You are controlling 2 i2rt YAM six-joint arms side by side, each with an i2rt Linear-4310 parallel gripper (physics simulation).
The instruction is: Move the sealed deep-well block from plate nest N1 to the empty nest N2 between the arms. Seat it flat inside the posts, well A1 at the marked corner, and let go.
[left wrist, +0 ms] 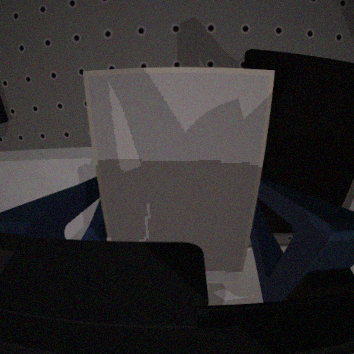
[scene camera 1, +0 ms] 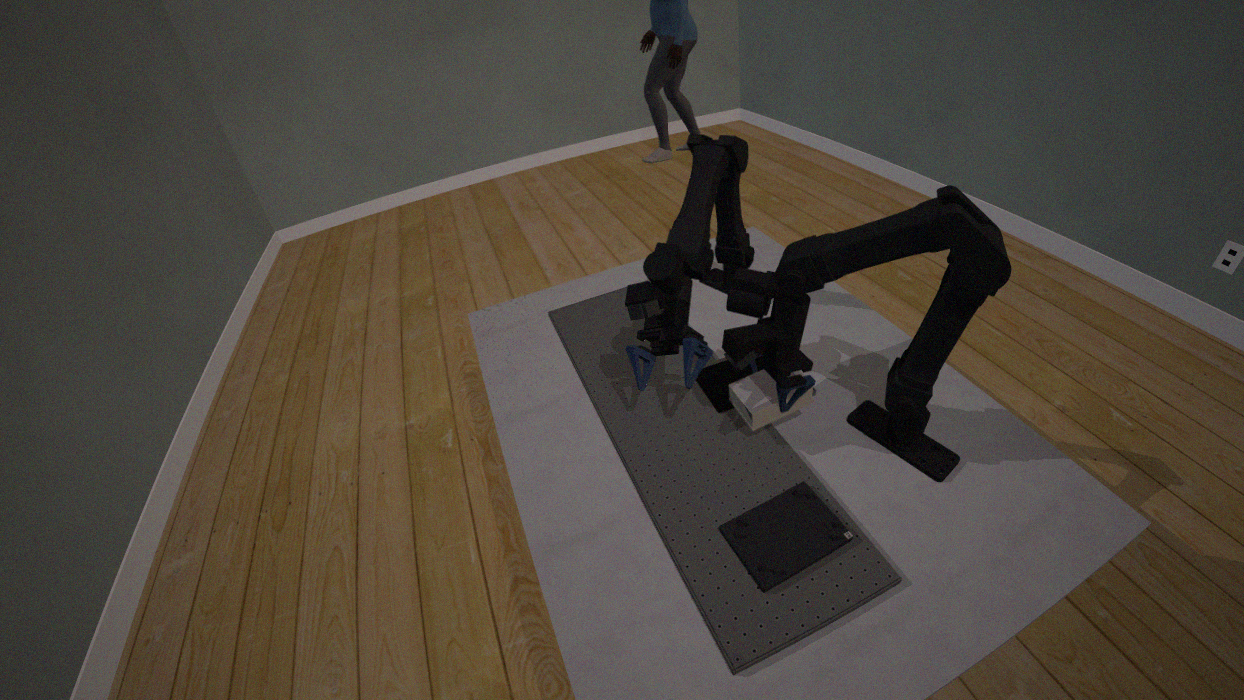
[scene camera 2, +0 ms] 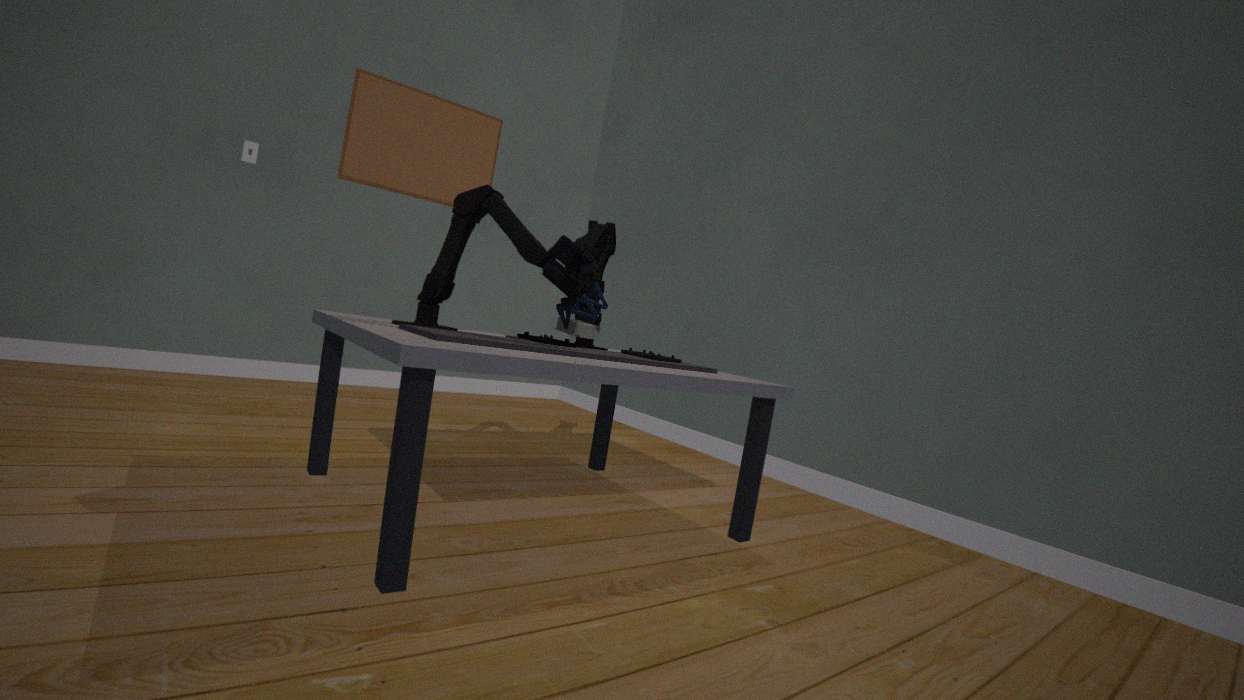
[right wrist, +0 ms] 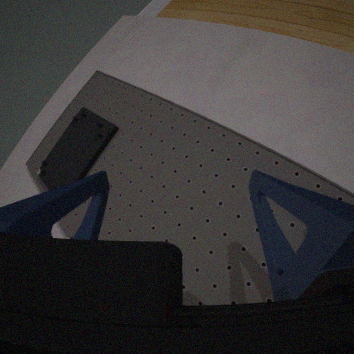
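Where they show: left gripper, fingertip midpoint: (left wrist: 178, 178) (scene camera 1: 771, 396); right gripper, fingertip midpoint: (scene camera 1: 663, 389) (scene camera 2: 602, 313) (right wrist: 178, 178); left arm's base, origin of the base link: (scene camera 1: 900, 440).
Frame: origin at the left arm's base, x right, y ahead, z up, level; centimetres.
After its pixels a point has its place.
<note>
The pale deep-well block (scene camera 1: 755, 403) @[x 19.0, y 18.8, z 8.8 cm] (left wrist: 175, 120) @[x 21.0, y 17.8, z 8.9 cm] is between the blue fingers of my left gripper (left wrist: 178, 178) @[x 19.9, y 13.7, z 6.3 cm], which is shut on it. It hangs low, beside and partly over the dark nest N2 (scene camera 1: 715, 387) @[x 31.4, y 16.6, z 2.5 cm] (left wrist: 310, 115) @[x 30.7, y 14.5, z 2.5 cm], not inside its posts. In the left wrist view N2 lies to the right of the block, largely hidden. In scene camera 2 the block (scene camera 2: 585, 331) @[x 22.6, y 19.4, z 6.6 cm] is small, under the fingers. The A1 corner of N2 cannot be made out. Nest N1 (scene camera 1: 787, 535) @[x 0.5, y 30.6, z 2.5 cm] (right wrist: 80, 145) @[x 3.0, y 31.8, z 2.5 cm] is bare, with a white mark at one corner. My right gripper (scene camera 1: 666, 376) @[x 29.2, y 30.5, z 12.7 cm] (right wrist: 178, 178) @[x 29.2, y 30.5, z 12.7 cm] is open and empty.
The right gripper hangs above the perforated grey board (scene camera 1: 643, 435) @[x 32.0, y 34.1, z 1.3 cm] (right wrist: 170, 162) @[x 20.9, y 34.2, z 1.3 cm], close to the left side of N2 in scene camera 1. The two arms' wrists are close together there. The board lies on a pale table (scene camera 1: 539, 487) @[x 35.4, y 54.7, z 0.0 cm] (scene camera 2: 556, 367) @[x 66.7, y 51.6, z -1.3 cm]. A person (scene camera 1: 669, 74) stands behind.
</note>
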